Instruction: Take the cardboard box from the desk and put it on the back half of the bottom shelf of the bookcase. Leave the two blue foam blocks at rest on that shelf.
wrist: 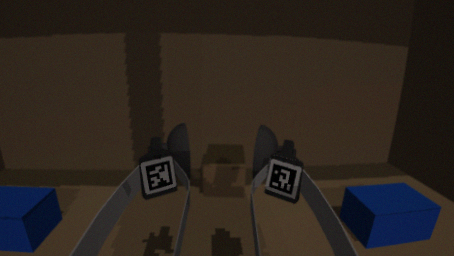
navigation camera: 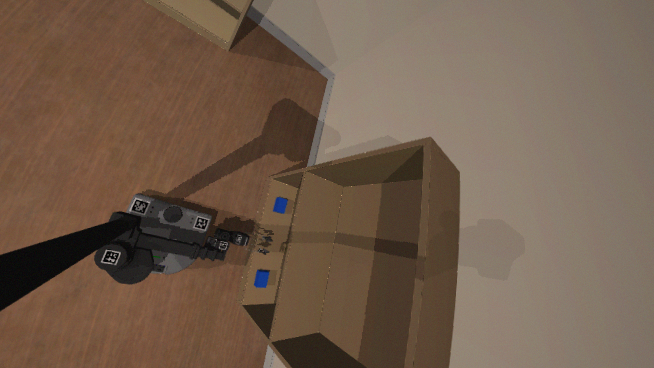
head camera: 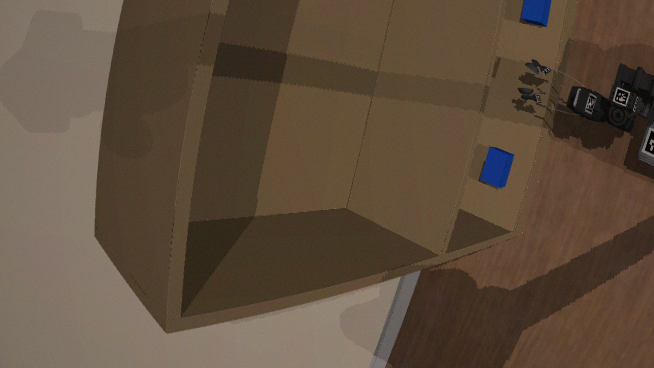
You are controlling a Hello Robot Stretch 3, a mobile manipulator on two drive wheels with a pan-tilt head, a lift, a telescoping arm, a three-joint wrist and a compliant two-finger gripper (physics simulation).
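Pixels of known places: gripper, fingertip midpoint: (wrist: 222,143) (navigation camera: 270,246) (head camera: 522,76); robot's base at its link origin: (navigation camera: 172,213).
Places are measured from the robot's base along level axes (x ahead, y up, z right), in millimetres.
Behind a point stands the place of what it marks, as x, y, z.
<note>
The cardboard box (wrist: 223,177) @(-28, 133, 625) sits on the bottom shelf (head camera: 507,212) @(323, 101, 462) (navigation camera: 260,296) @(-339, 101, 583) (wrist: 215,212) @(-18, 100, 588) near the back wall, apart from the fingers and centred beyond the gap between them. My gripper (head camera: 529,80) @(-26, 231, 492) (navigation camera: 265,245) @(-26, 231, 492) (wrist: 222,143) @(-26, 231, 492) is partly open and empty, above the shelf between the two blue blocks. One blue foam block (head camera: 496,167) @(219, 146, 521) (navigation camera: 280,205) @(218, 145, 519) (wrist: 25,217) @(174, 142, 505) rests on the shelf to the gripper's left. The other blue foam block (head camera: 536,11) @(-212, 145, 536) (navigation camera: 261,278) @(-222, 145, 535) (wrist: 390,215) @(-205, 143, 515) rests to its right. I cannot make out the box clearly in the head and navigation views.
The bookcase (head camera: 140,150) @(201, 1061, 548) (navigation camera: 442,200) @(240, 1060, 533) stands against the wall. Its back panel (wrist: 280,90) @(-125, 244, 730) closes the shelf behind the box, and a side panel (wrist: 432,100) @(-379, 245, 676) stands right of the right block. Another wooden piece of furniture (navigation camera: 200,31) @(1047, 30, -312) shows at the navigation view's top edge.
</note>
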